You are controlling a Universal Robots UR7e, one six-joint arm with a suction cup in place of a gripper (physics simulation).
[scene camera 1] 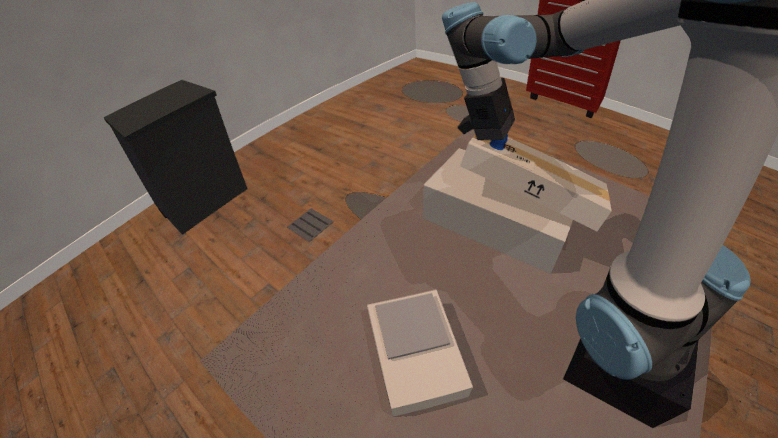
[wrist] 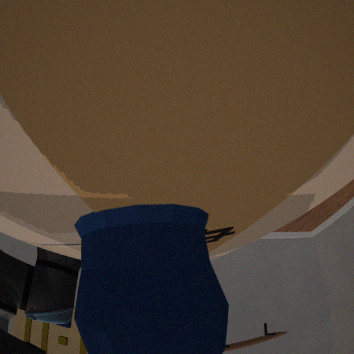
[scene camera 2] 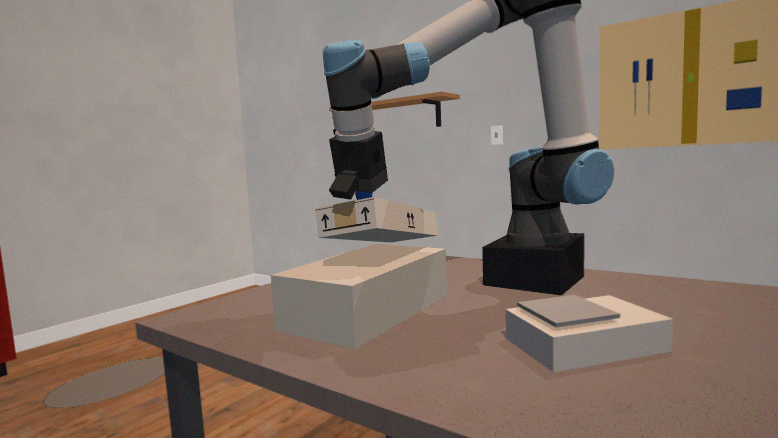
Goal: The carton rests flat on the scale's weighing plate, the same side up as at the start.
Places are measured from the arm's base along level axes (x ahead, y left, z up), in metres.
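Where they show: end effector, tool point: (scene camera 1: 501, 148) (wrist: 160, 231); arm's base, origin of the base link: (scene camera 2: 537, 240).
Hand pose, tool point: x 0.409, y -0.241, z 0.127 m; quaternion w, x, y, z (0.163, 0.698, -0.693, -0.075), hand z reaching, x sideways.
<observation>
Each offset is from my tool point to the centre of the thing. Level surfaces: height alone.
The carton @(dx -0.092, dy -0.018, dz -0.049 m) (scene camera 1: 560, 190) (scene camera 2: 400, 220) (wrist: 200, 110), pale with brown tape and up arrows, hangs tilted above a pale block, its arrows pointing up. Its end near my cup is raised, and the end toward the robot base is lower. In scene camera 2 a gap shows between carton and block. My gripper's blue suction cup (scene camera 1: 498, 144) (scene camera 2: 364, 194) (wrist: 142, 212) is on the taped top near the raised end and holds the carton. The scale @(dx -0.026, dy +0.417, dz -0.200 m) (scene camera 1: 430, 380) (scene camera 2: 615, 347) stands apart; its grey weighing plate @(dx +0.001, dy +0.392, dz -0.168 m) (scene camera 1: 413, 326) (scene camera 2: 568, 311) has nothing on it.
The block @(dx -0.023, dy -0.023, dz -0.178 m) (scene camera 1: 484, 225) (scene camera 2: 313, 307) stands on the table @(dz -0.234 m) (scene camera 1: 304, 348) (scene camera 2: 435, 375) under the carton. The black robot base (scene camera 1: 626, 386) (scene camera 2: 530, 266) is behind the scale in scene camera 2. A black cabinet (scene camera 1: 185, 163) and a red tool cabinet (scene camera 1: 571, 76) stand on the floor.
</observation>
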